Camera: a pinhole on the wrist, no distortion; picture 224 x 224 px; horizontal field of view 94.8 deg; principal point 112.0 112.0 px. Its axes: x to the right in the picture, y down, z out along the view. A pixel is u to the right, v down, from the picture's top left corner.
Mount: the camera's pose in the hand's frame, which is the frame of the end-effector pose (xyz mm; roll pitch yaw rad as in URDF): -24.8 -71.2 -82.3 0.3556 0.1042 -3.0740
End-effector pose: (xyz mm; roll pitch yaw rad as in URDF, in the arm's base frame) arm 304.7 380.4 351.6 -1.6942 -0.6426 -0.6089
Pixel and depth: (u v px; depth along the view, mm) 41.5 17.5 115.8
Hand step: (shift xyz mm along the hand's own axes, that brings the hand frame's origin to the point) 37.0 73.2 -2.9
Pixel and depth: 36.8 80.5 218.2
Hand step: 105.1 76.4 114.6
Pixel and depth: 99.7 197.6 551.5
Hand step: -13.6 -308.7 597.5
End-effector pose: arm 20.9 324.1 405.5 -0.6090 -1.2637 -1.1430
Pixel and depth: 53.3 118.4 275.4
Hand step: 98.2 17.1 196.7
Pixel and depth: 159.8 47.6 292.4
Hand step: -199.8 190.8 112.9
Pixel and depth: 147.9 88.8 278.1
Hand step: -156.3 75.8 145.2
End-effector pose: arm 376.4 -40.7 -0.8 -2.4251 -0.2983 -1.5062
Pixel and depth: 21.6 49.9 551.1
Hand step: 379.6 460.7 366.8
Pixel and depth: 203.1 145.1 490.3
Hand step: -510.1 -81.0 384.3
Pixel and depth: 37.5 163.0 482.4
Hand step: 269.7 -107.4 486.5
